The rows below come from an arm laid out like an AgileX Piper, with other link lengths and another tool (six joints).
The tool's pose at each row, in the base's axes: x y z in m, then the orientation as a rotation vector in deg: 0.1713, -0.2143, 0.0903, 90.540, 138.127, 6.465; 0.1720, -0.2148, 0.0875, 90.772, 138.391, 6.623; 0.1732, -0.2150, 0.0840, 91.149, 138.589, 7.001; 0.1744, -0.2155, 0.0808, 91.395, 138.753, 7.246; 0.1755, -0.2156, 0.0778, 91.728, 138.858, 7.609; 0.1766, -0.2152, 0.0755, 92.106, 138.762, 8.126; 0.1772, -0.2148, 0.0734, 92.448, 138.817, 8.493; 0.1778, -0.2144, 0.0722, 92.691, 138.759, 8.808; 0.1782, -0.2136, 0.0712, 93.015, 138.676, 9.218; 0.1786, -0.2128, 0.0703, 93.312, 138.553, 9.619; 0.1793, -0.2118, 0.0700, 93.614, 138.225, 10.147; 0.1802, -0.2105, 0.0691, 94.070, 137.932, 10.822; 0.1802, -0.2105, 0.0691, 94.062, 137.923, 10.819
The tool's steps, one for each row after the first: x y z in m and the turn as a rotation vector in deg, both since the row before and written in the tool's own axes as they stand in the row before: -0.0002, -0.0001, 0.0029, 0.114, 0.346, 0.060; -0.0001, 0.0003, 0.0037, 0.017, 0.444, 0.187; -0.0004, 0.0002, 0.0034, 0.028, 0.314, 0.110; -0.0001, 0.0003, 0.0032, -0.030, 0.354, 0.190; 0.0003, 0.0007, 0.0025, -0.188, 0.291, 0.297; 0.0004, 0.0003, 0.0022, -0.049, 0.324, 0.212; 0.0003, 0.0004, 0.0013, -0.108, 0.184, 0.188; 0.0007, 0.0005, 0.0010, -0.140, 0.238, 0.251; 0.0007, 0.0005, 0.0009, -0.163, 0.196, 0.248; 0.0007, 0.0009, 0.0004, -0.323, 0.108, 0.329; 0.0010, 0.0011, 0.0011, -0.326, 0.258, 0.420; 0.0000, 0.0000, 0.0000, -0.006, -0.011, -0.002
